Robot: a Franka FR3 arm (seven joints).
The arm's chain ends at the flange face. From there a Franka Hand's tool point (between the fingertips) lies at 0.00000 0.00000 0.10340 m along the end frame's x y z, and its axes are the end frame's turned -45 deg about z.
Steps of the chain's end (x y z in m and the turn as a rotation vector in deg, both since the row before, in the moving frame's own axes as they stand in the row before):
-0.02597, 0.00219, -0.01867, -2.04, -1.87, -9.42
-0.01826, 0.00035, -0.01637, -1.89, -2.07, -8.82
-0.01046, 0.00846, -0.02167, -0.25, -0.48, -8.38
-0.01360, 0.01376, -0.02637, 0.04, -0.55, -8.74
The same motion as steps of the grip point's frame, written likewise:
-0.02486, -0.01619, -0.01879, -0.12, -2.76, -9.42
-0.01821, -0.01250, -0.01649, 0.13, -2.80, -8.82
-0.01433, -0.00164, -0.02167, 0.16, -0.52, -8.38
-0.02005, -0.00059, -0.02637, 0.42, -0.36, -8.74

